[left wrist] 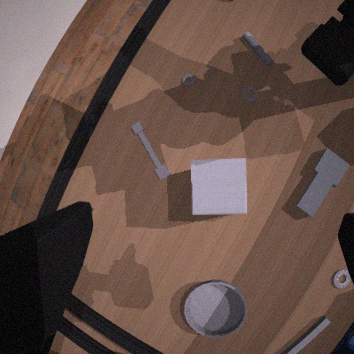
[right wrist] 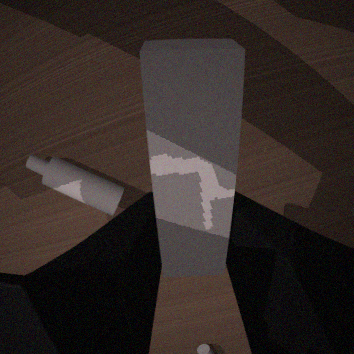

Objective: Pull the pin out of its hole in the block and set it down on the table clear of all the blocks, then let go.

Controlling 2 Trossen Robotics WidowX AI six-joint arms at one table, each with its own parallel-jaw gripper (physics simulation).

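Places are measured from the left arm's base along level axes (x right, y ahead, z up), in millimetres.
Where they show: left gripper, fingertip midpoint: (left wrist: 223, 222); right gripper, fingertip midpoint: (right wrist: 189, 203).
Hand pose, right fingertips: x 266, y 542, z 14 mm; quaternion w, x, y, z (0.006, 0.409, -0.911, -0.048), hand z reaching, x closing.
Observation:
After its pixels a point has its place.
The pin (right wrist: 195, 110) @[x 294, y 515, z 40 mm] is a long grey bar with bevelled corners at its far end. It shows whole in the right wrist view, with no block around it and table wood behind it. My right gripper (right wrist: 189, 203) @[x 266, y 542, z 14 mm] is shut on its near part; the pin's height over the table is hard to tell. A pale square block (left wrist: 219, 187) @[x 98, y 334, z 40 mm] stands in the middle of the left wrist view; no hole shows in its top. My left gripper (left wrist: 223, 222) @[x 117, y 316, z 281 mm] is open and empty, high above the table, its fingers at the left and right edges.
In the left wrist view are a grey stepped block (left wrist: 322, 184) @[x 239, y 346, z -26 mm], a dumbbell-shaped bar (left wrist: 150, 150) @[x -12, y 386, z -36 mm], a round dish (left wrist: 215, 309) @[x 99, y 153, z -38 mm], a rod (left wrist: 258, 49) @[x 148, y 547, z -27 mm], a ring (left wrist: 342, 278) @[x 293, y 204, z -38 mm] and a thin bar (left wrist: 309, 337) @[x 249, y 114, z -28 mm]. A stepped cylinder (right wrist: 82, 186) @[x 289, y 590, z -25 mm] lies left of the pin in the right wrist view.

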